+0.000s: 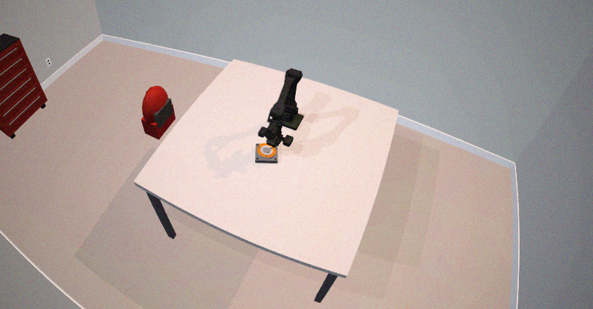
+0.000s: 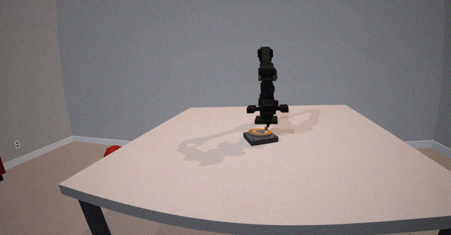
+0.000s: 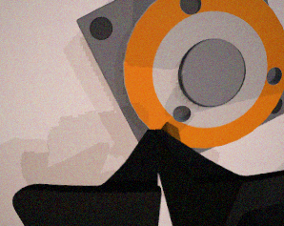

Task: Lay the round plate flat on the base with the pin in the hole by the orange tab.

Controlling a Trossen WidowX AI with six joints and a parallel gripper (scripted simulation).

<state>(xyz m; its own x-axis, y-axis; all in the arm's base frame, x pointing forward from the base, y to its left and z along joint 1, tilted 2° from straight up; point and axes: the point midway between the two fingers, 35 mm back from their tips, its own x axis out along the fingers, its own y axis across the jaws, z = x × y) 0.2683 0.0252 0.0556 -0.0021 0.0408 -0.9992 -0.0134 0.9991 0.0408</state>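
My gripper tip is 40 mm short of the square base, 30 mm to the left of it and 20 mm above it.
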